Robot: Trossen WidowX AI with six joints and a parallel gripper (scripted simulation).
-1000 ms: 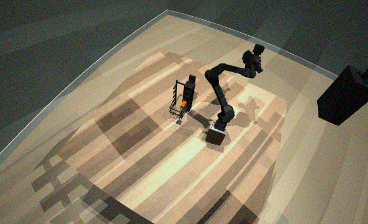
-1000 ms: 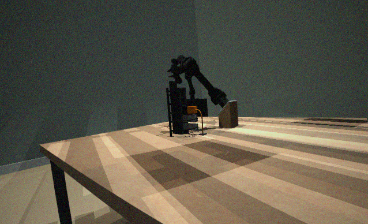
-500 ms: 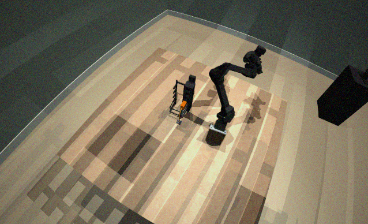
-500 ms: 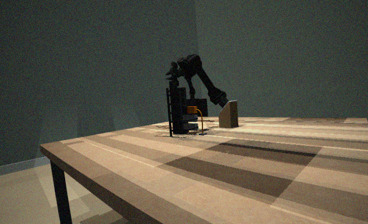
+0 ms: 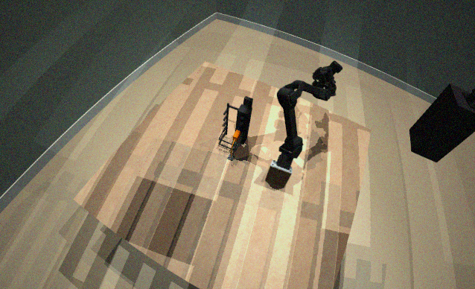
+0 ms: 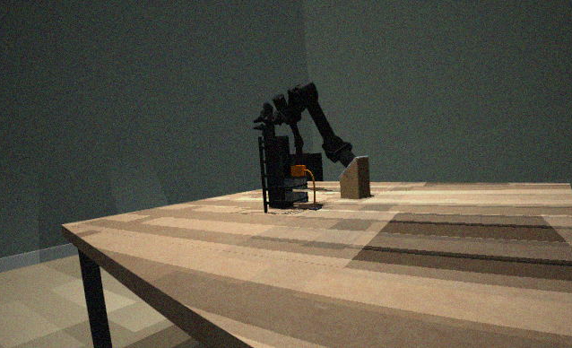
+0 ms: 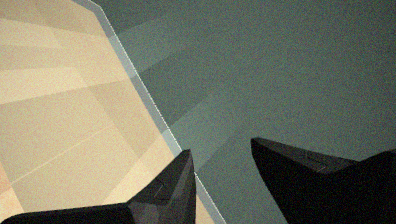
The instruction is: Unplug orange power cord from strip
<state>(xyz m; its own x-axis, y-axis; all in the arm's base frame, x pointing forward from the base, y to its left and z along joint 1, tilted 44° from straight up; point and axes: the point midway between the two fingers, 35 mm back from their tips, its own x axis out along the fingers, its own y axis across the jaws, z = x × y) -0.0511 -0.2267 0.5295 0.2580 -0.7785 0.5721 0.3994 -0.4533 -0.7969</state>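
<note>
My gripper tip is 480 mm to the right of the orange plug, 310 mm short of it and 210 mm above it.
</note>
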